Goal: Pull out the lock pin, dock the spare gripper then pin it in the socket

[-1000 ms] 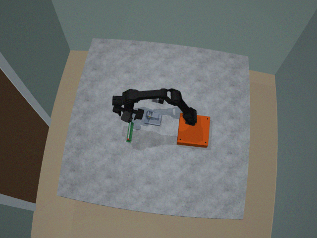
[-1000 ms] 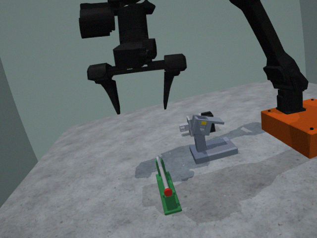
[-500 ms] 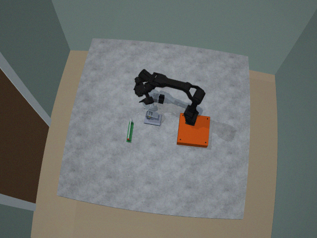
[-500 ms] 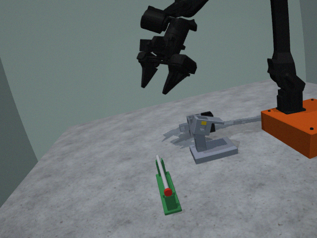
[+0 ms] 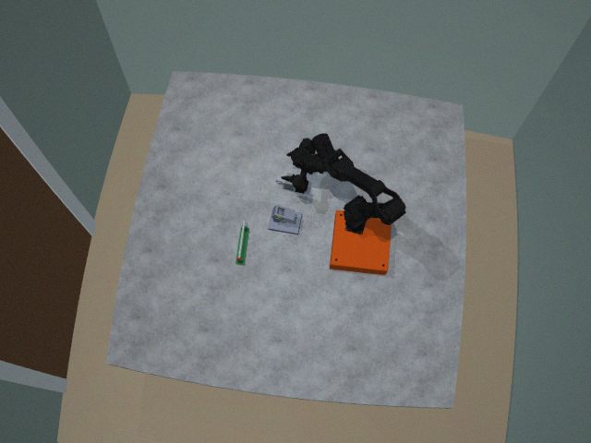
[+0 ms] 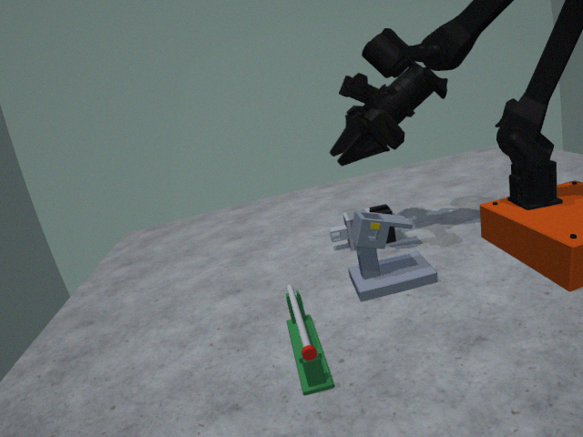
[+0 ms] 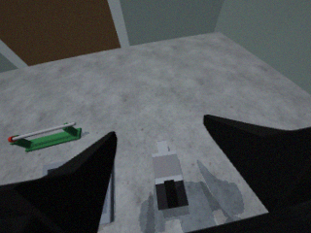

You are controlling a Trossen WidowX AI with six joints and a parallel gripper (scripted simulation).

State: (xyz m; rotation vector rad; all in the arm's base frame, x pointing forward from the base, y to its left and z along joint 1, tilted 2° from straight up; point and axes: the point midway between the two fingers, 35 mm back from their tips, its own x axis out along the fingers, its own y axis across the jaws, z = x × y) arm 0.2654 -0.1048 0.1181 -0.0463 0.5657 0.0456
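Right now my gripper tip is 20 mm past the spare gripper, 10 mm to the left of it and 130 mm above it. The rest, counted from my gripper tip: green cradle: 80 mm ahead, 280 mm to the left, 140 mm below; grey mount: 30 mm behind, 150 mm to the left, 110 mm below.
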